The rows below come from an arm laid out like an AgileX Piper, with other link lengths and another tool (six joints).
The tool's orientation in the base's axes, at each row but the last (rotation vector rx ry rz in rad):
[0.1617, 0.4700, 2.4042]
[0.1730, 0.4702, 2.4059]
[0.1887, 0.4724, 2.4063]
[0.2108, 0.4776, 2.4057]
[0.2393, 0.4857, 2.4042]
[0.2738, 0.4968, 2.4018]
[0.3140, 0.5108, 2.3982]
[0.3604, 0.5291, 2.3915]
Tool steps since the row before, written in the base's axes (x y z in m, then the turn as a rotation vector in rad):
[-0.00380, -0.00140, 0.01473, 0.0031, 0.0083, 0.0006]
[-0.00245, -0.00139, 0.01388, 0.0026, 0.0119, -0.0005]
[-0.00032, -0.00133, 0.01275, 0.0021, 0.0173, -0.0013]
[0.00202, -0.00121, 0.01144, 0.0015, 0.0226, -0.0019]
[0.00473, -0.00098, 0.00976, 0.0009, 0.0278, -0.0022]
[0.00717, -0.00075, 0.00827, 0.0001, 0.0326, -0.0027]
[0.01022, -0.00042, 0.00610, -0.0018, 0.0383, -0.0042]
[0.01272, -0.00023, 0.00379, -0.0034, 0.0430, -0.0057]
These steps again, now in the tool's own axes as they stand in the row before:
[0.00191, 0.00878, 0.01236, 0.0030, -0.0075, 0.0037]
[0.00100, 0.00768, 0.01186, 0.0057, -0.0102, 0.0036]
[-0.00045, 0.00601, 0.01132, 0.0095, -0.0140, 0.0043]
[-0.00202, 0.00415, 0.01073, 0.0134, -0.0177, 0.0051]
[-0.00380, 0.00190, 0.01003, 0.0172, -0.0212, 0.0061]
[-0.00538, -0.00008, 0.00956, 0.0208, -0.0243, 0.0067]
[-0.00743, -0.00272, 0.00890, 0.0258, -0.0279, 0.0063]
[-0.00922, -0.00498, 0.00815, 0.0299, -0.0311, 0.0057]

